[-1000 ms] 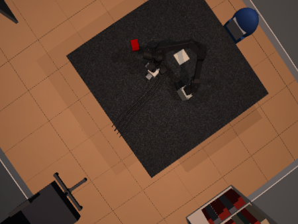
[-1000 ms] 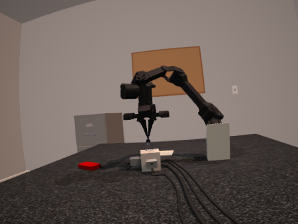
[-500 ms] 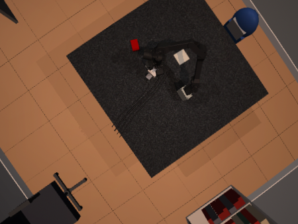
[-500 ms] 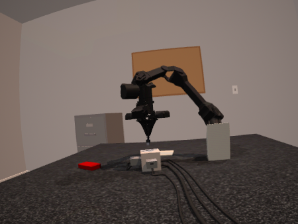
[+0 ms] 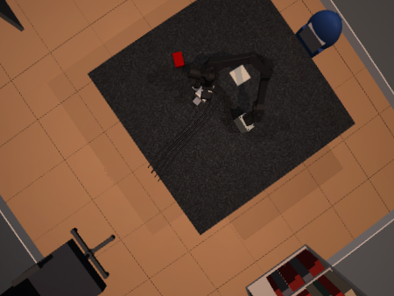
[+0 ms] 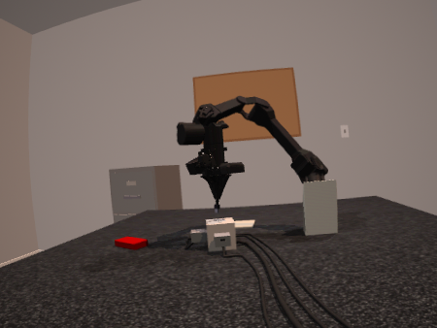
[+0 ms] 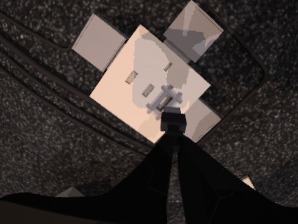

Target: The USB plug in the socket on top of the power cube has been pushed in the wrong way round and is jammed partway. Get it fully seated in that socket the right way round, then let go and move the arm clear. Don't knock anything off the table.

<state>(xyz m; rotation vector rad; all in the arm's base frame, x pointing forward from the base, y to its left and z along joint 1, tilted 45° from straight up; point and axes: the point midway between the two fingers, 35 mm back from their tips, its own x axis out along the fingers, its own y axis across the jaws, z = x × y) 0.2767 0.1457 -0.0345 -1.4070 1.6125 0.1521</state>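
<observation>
Right now the small dark USB plug is 20 mm below my gripper tip. Round my gripper tip: metal-framed socket (70 mm below); white flat pad (260 mm to the right, 130 mm below); red block (270 mm ahead, 130 mm below, 60 mm to the left).
</observation>
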